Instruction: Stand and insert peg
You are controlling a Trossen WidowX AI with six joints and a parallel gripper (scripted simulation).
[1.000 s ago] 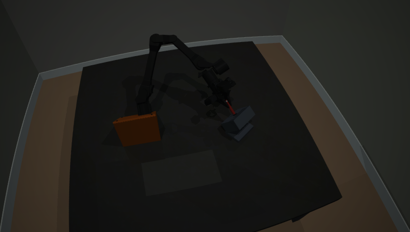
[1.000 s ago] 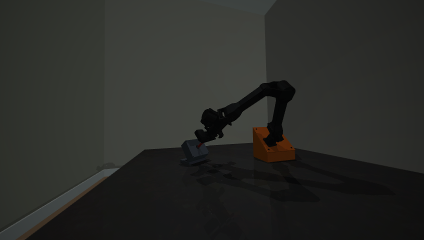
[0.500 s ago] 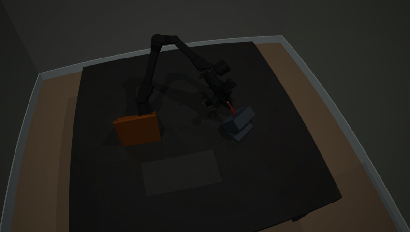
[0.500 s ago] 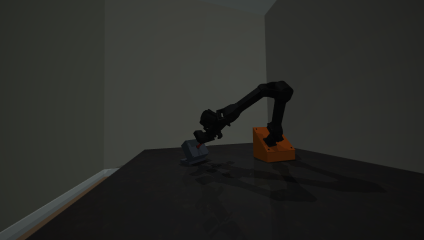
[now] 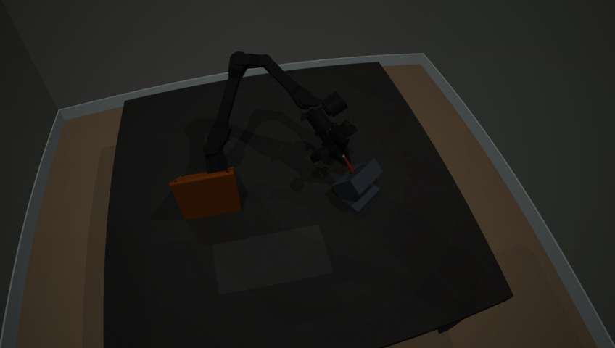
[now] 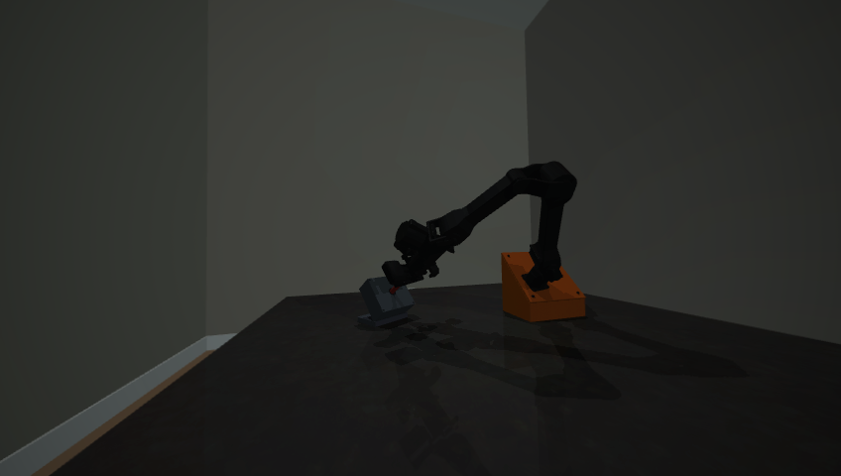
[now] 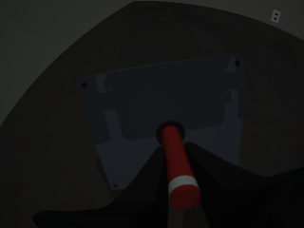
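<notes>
Now: the sloped panel 4 cm to the right of my gripper tip, 4 cm below it and 2 cm ahead of it. From my gripper tip the other things lie so: red peg (1 cm to the left, 1 cm behind, 1 cm above).
</notes>
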